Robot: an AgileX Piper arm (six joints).
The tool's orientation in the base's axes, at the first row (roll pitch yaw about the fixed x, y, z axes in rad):
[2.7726, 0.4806, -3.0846]
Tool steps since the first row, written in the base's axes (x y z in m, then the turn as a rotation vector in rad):
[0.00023, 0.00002, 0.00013, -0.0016, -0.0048, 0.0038]
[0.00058, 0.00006, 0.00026, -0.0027, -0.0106, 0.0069]
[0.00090, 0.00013, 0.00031, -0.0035, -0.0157, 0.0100]
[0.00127, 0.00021, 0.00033, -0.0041, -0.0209, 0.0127]
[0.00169, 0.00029, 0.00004, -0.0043, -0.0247, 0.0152]
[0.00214, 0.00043, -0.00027, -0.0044, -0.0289, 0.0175]
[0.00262, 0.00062, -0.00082, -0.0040, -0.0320, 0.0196]
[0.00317, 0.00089, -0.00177, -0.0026, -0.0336, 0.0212]
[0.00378, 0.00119, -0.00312, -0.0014, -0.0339, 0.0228]
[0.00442, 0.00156, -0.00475, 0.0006, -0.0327, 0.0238]
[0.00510, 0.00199, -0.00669, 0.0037, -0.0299, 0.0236]
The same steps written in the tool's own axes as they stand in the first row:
[-0.00026, 0.00001, -0.00001, -0.0001, -0.0029, -0.0056]
[-0.00064, 0.00001, 0.00005, -0.0003, -0.0070, -0.0109]
[-0.00095, 0.00002, 0.00016, -0.0007, -0.0105, -0.0157]
[-0.00129, 0.00002, 0.00033, -0.0012, -0.0143, -0.0202]
[-0.00153, -0.00009, 0.00077, -0.0020, -0.0170, -0.0238]
[-0.00179, -0.00016, 0.00127, -0.0027, -0.0201, -0.0274]
[-0.00197, -0.00027, 0.00199, -0.0039, -0.0223, -0.0302]
[-0.00203, -0.00044, 0.00311, -0.0058, -0.0236, -0.0315]
[-0.00196, -0.00073, 0.00459, -0.0076, -0.0236, -0.0325]
[-0.00180, -0.00105, 0.00634, -0.0099, -0.0227, -0.0320]
[-0.00152, -0.00143, 0.00839, -0.0127, -0.0208, -0.0295]

